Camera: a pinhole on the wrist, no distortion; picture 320 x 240 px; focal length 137.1 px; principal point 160.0 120.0 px. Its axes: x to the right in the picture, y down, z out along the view. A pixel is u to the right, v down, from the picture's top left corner.
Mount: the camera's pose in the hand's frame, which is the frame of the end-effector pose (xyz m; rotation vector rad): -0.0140 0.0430 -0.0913 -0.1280 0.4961 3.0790
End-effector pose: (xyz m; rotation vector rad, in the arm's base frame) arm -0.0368 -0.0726 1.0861 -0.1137 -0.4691 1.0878
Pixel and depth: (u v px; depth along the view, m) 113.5 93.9 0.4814
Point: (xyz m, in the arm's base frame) -0.3718 0.1105 1.3465
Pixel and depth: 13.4 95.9 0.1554
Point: -0.1058 0.0962 1.1479
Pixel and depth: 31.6 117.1 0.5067
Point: -0.2296 0.3333 1.5316
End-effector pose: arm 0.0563 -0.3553 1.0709 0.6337 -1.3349 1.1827
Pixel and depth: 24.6 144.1 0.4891
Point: -0.2895 -0.5913 1.5311
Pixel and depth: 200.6 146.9 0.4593
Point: -0.1465 -0.6968 0.9373
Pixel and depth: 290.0 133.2 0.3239
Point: -0.0697 -0.5919 0.7524
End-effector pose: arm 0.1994 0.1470 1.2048 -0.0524 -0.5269 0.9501
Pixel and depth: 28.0 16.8 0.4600
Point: -0.1267 0.7165 1.4687
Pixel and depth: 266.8 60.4 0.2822
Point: -0.1612 0.0753 1.1393
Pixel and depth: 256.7 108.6 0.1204
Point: 0.0745 0.1138 1.1473
